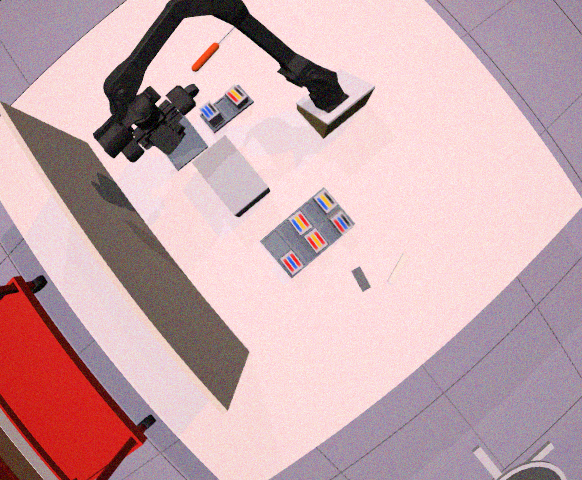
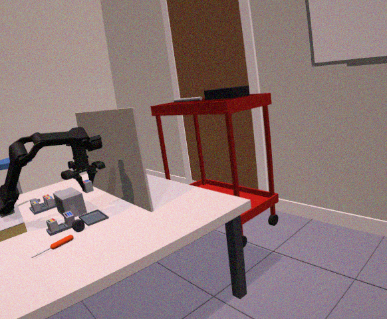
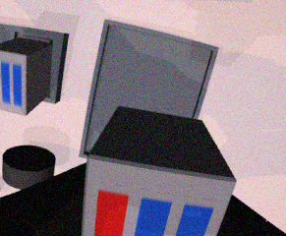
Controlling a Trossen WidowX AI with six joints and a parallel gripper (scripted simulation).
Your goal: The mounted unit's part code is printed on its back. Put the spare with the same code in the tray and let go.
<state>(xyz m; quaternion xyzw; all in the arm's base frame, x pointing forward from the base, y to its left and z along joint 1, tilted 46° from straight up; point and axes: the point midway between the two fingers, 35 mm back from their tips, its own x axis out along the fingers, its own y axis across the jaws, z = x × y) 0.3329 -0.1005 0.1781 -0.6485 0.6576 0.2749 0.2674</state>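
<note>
The flat grey tray lies 10 mm behind my gripper tip and 130 mm below it. From my gripper tip the other things lie so: tall grey panel (200 mm ahead, 160 mm to the left, 90 mm above); then black puck (110 mm behind, 80 mm to the right, 110 mm below); then mounted unit (40 mm behind, 180 mm to the left, 90 mm below).
</note>
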